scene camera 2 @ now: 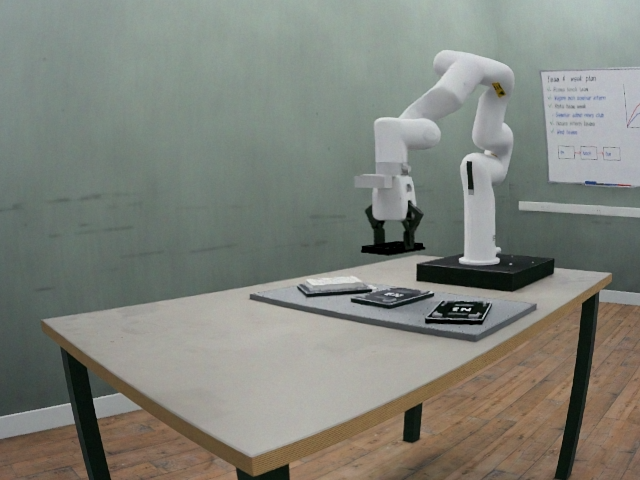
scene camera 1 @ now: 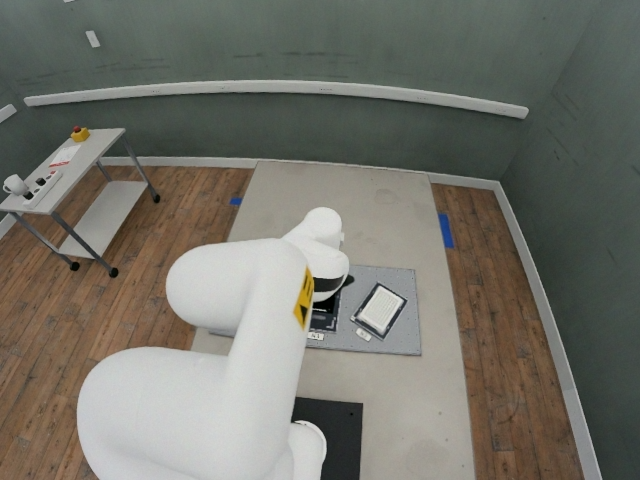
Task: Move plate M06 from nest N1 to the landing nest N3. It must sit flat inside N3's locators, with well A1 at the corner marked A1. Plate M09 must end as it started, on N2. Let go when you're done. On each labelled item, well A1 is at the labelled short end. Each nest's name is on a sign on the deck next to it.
A white plate M09 (scene camera 1: 385,312) is 88 cm from the lens.
